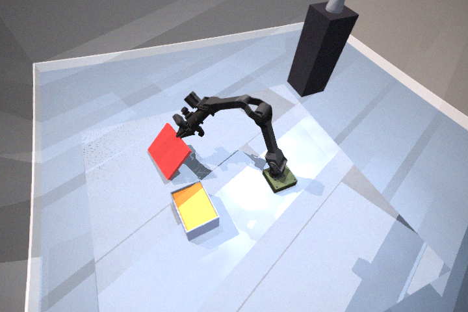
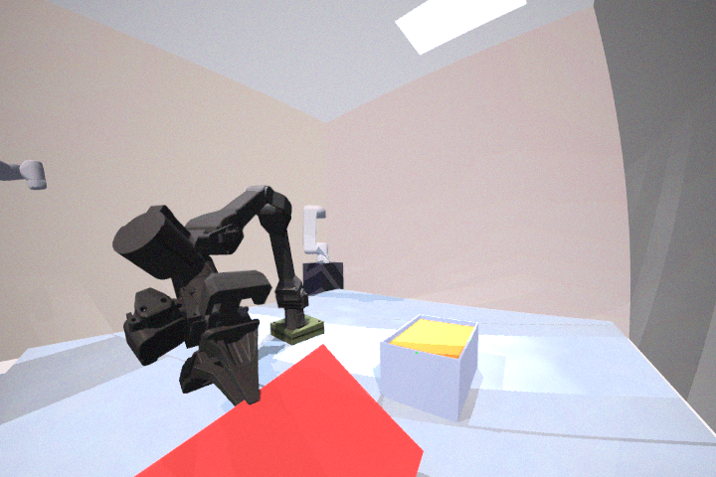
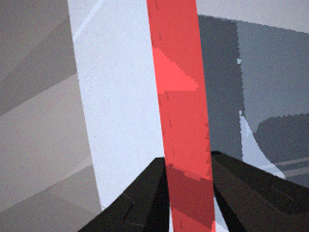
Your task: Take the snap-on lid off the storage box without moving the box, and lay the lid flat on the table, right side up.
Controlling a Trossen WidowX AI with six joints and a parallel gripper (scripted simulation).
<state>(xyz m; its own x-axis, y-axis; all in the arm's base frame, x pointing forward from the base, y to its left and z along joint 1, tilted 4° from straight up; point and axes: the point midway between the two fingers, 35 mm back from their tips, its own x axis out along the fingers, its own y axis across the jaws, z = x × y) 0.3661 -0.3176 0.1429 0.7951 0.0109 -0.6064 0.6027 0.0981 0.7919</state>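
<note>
Right now the red lid is 6 cm ahead of my gripper tip, 5 cm below it and 2 cm to the left of it. Also, from my gripper tip: box 35 cm to the left, 8 cm below, 4 cm ahead.
</note>
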